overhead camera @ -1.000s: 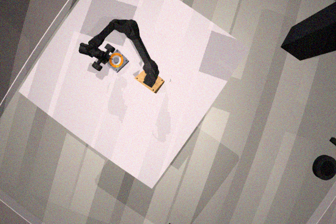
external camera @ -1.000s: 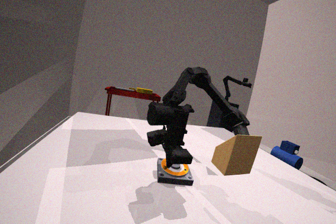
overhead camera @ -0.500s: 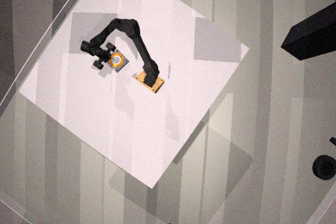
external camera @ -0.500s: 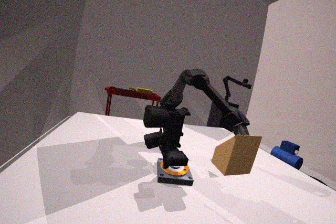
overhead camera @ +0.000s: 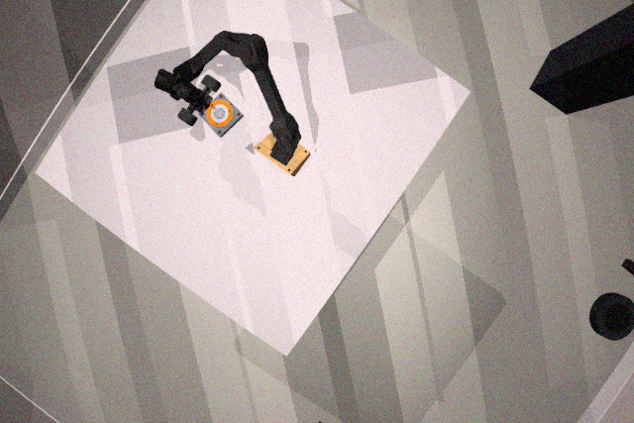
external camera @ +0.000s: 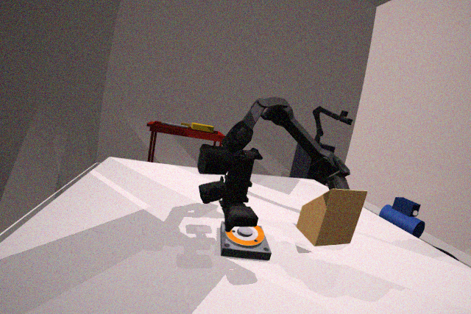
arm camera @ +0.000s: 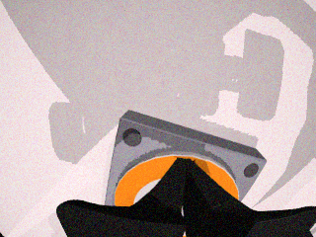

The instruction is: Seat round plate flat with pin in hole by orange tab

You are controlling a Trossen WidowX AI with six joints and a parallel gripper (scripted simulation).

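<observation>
The square grey base lies 5 cm behind my gripper tip and 2 cm below it.
</observation>
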